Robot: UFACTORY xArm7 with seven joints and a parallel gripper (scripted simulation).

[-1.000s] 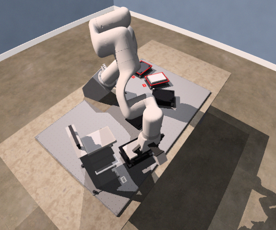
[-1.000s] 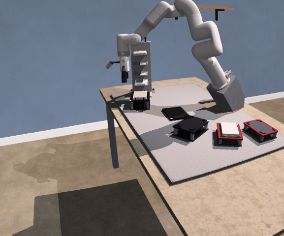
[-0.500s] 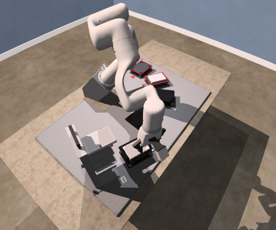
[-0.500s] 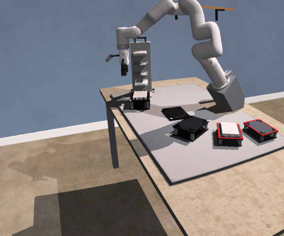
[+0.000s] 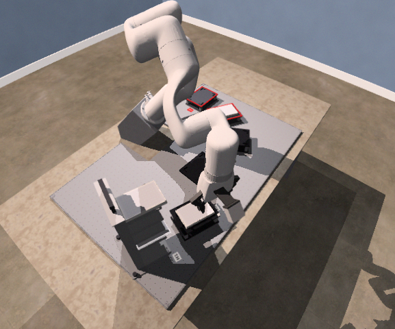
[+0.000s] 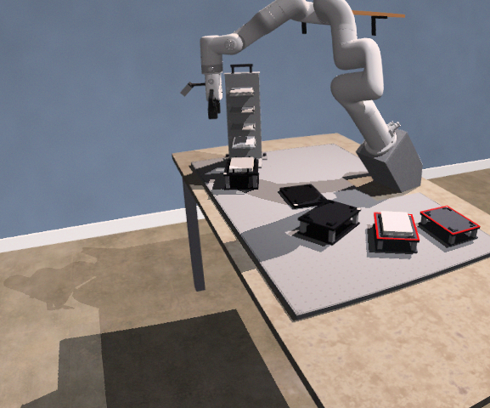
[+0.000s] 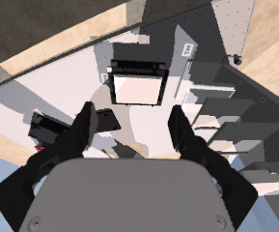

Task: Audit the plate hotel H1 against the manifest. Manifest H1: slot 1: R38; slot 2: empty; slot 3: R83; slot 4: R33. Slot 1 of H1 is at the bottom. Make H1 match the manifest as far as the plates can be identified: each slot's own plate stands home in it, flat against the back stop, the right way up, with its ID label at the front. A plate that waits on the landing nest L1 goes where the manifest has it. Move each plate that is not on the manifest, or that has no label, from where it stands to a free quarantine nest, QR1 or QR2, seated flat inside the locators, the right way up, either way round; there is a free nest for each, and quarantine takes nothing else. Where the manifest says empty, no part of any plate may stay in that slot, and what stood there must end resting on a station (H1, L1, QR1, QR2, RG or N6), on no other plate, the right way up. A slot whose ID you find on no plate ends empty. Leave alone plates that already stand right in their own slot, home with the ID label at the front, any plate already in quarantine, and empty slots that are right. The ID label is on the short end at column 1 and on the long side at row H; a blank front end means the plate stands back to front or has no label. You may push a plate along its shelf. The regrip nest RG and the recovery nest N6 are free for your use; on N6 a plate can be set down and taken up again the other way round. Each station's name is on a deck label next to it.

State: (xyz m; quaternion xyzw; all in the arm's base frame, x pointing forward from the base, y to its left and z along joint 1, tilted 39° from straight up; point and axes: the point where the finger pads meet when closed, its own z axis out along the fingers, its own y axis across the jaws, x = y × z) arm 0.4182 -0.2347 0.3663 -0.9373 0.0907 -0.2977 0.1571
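Right now the RG deck label is 27 cm below my hand, 10 cm to the left of it and 8 cm behind it. Round my hand: plate hotel H1 (27 cm to the right, 11 cm behind, 8 cm below); then pale plate (19 cm to the right, 17 cm below, 11 cm behind); then H1 deck label (27 cm below, 15 cm to the right).
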